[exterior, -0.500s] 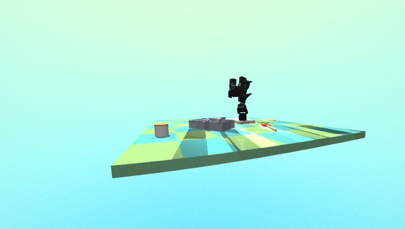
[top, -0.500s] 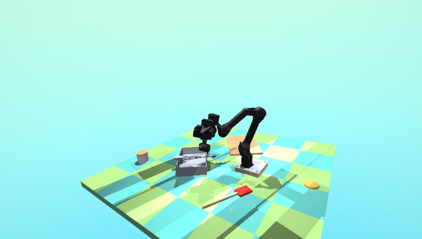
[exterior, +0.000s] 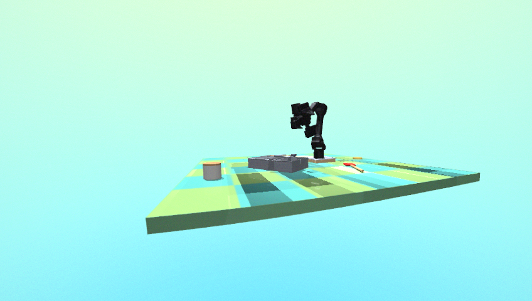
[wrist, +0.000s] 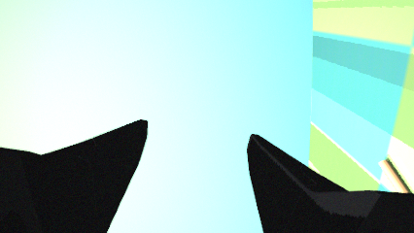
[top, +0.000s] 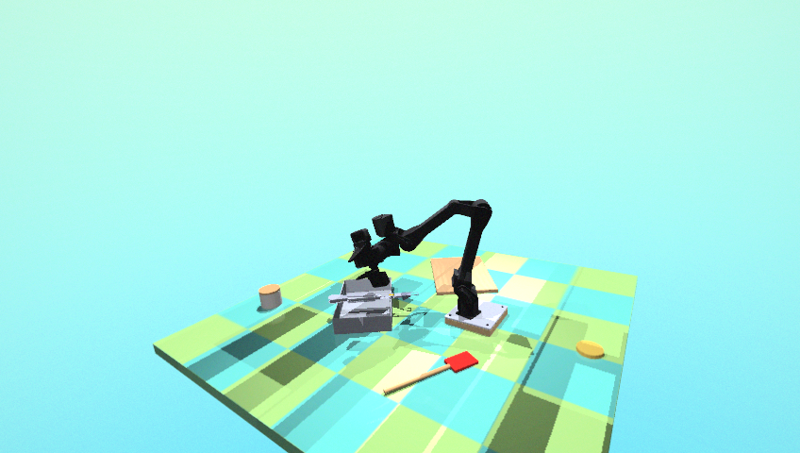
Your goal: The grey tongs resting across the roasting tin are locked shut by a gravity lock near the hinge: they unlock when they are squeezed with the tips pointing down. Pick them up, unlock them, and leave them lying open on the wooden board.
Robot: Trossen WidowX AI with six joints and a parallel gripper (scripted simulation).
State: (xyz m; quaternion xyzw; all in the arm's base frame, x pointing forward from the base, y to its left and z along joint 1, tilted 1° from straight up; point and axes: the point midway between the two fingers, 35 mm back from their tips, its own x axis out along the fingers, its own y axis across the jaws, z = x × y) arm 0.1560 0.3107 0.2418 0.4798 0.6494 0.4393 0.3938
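My gripper tip is now 21 cm to the left of the yellow lock piece, 19 cm above it and 9 cm short of it. Also, from my gripper tip: lidded canister 50 cm ahead, 23 cm below, 6 cm to the left; wooden board 63 cm to the right, 25 cm below, 9 cm ahead; grey roasting tin 23 cm below, 17 cm ahead, 16 cm to the right.
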